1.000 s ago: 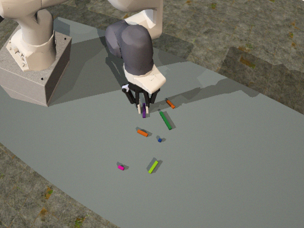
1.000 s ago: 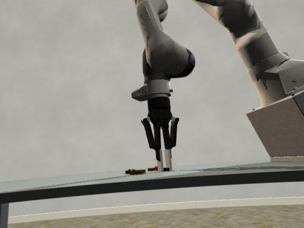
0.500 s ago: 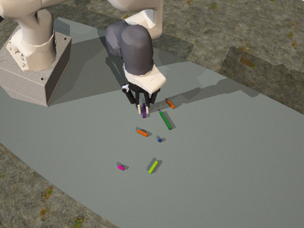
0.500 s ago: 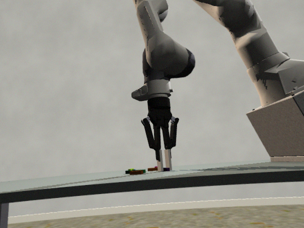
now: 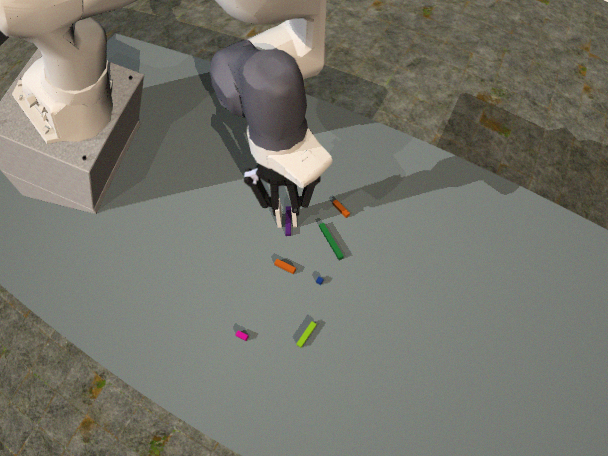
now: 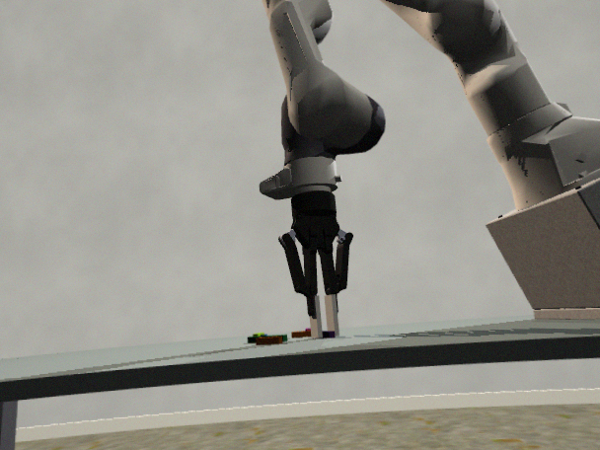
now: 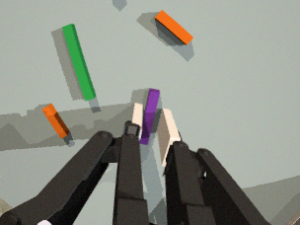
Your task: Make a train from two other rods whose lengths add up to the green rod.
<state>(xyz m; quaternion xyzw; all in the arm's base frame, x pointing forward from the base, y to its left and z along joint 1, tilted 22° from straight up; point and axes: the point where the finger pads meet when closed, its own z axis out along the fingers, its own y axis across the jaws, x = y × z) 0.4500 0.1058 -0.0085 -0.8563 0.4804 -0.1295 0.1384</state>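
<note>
My gripper is now 30 mm above the purple rod. Round my hand: lime rod: 170 mm to the right, 160 mm ahead, 30 mm below; then blue rod: 120 mm ahead, 70 mm to the right, 30 mm below; then green rod: 100 mm ahead, 30 mm below, 10 mm to the left.
</note>
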